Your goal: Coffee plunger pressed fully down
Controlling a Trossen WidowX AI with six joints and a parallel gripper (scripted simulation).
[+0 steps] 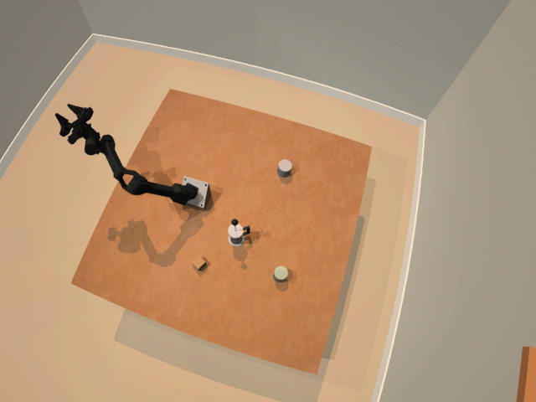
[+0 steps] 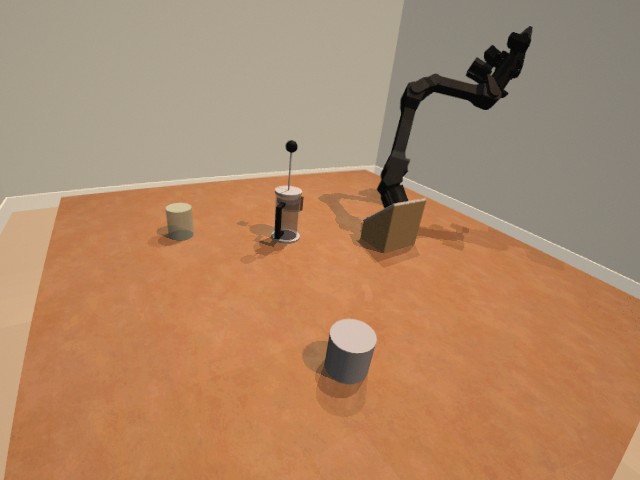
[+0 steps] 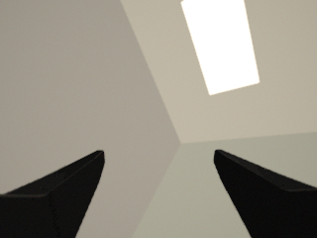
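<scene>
Now: the glass coffee press 800 mm ahead of my gripper tip, 510 mm below it and 10 mm to the left of it. Also, from my gripper tip: small brown box 680 mm ahead, 610 mm below, 200 mm to the right; grey cylinder 860 mm ahead, 600 mm below, 440 mm to the left.
</scene>
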